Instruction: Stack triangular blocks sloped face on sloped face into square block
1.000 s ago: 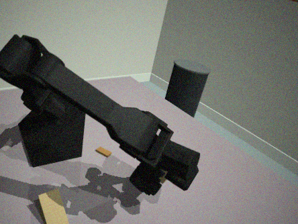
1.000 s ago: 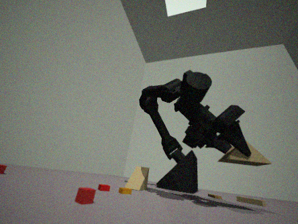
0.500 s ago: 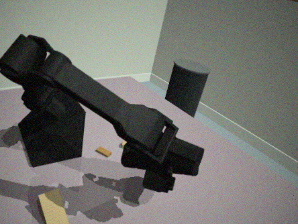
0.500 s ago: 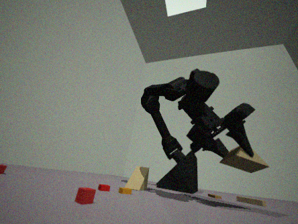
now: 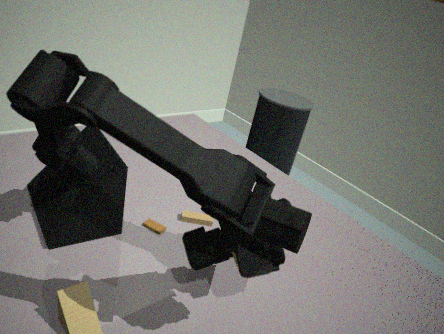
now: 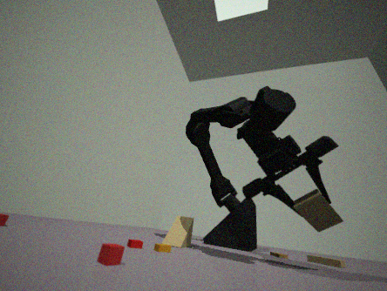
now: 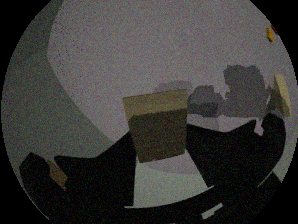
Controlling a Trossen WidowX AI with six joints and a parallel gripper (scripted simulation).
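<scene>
My gripper tip is now 26 cm to the left of the orange block, 10 cm above it and 6 cm short of it. From my gripper tip the other things lie so: flat tan piece 20 cm behind, 9 cm below, 7 cm to the left.
</scene>
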